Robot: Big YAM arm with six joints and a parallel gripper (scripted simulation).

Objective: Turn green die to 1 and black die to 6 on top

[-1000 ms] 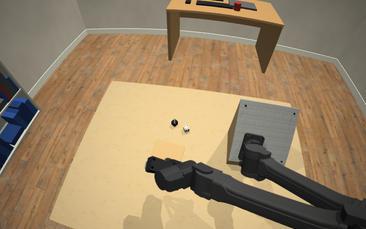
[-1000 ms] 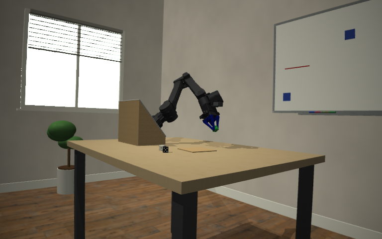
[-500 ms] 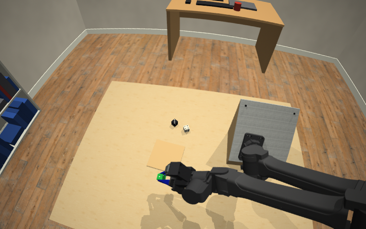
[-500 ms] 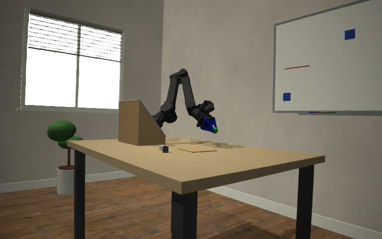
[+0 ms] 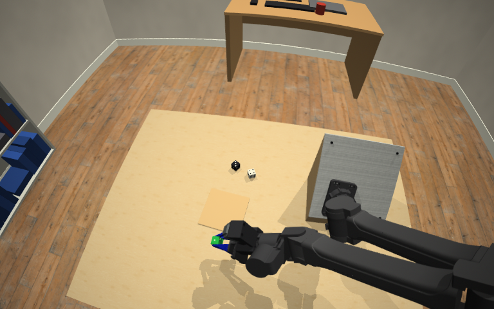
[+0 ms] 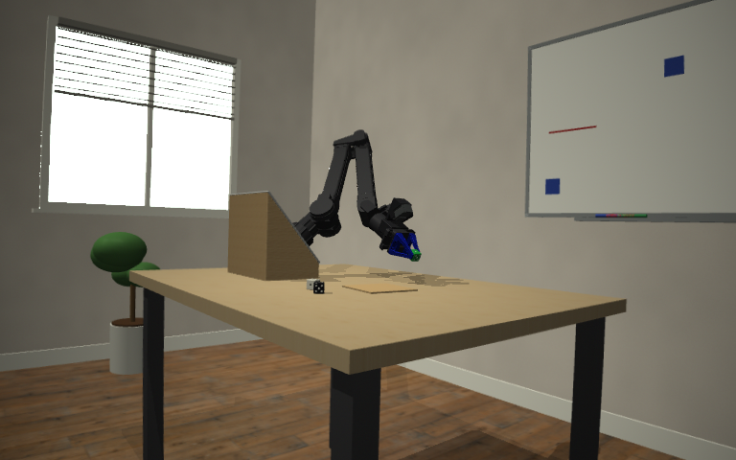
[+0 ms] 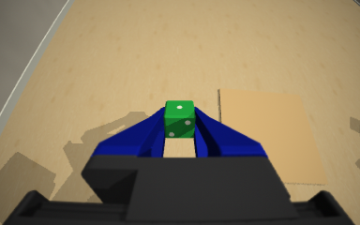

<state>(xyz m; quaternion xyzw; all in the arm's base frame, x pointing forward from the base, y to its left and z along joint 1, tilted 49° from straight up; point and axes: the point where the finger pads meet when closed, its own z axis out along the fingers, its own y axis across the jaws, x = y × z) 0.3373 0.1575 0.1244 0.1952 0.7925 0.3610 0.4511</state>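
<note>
My gripper is now 130 mm to the left of the tan mat, 80 mm above it and 20 mm short of it. The rest, counted from my hand: black die (310 mm to the right, 70 mm below, 20 mm ahead); white die (290 mm to the right, 70 mm below, 40 mm behind); green die (right at my hand).
</note>
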